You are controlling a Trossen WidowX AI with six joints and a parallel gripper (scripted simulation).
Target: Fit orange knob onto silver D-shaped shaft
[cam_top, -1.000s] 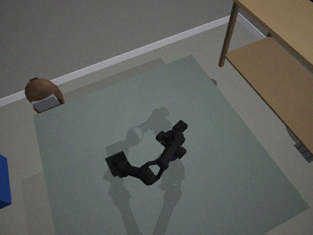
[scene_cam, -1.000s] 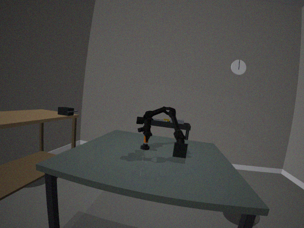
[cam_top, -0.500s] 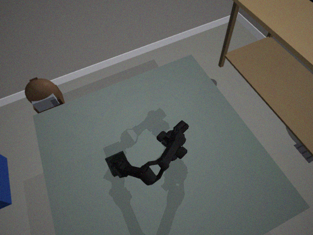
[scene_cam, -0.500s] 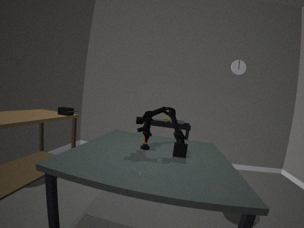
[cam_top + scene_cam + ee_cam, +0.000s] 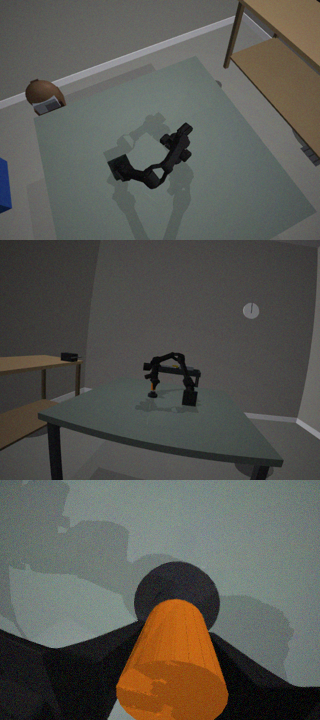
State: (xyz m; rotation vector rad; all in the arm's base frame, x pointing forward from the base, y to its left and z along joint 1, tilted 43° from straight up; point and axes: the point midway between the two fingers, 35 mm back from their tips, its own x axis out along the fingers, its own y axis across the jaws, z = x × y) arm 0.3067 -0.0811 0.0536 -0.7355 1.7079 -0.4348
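My gripper tip is now 30 mm below the orange knob. Also, from my gripper tip: dark round pedestal 40 mm below.
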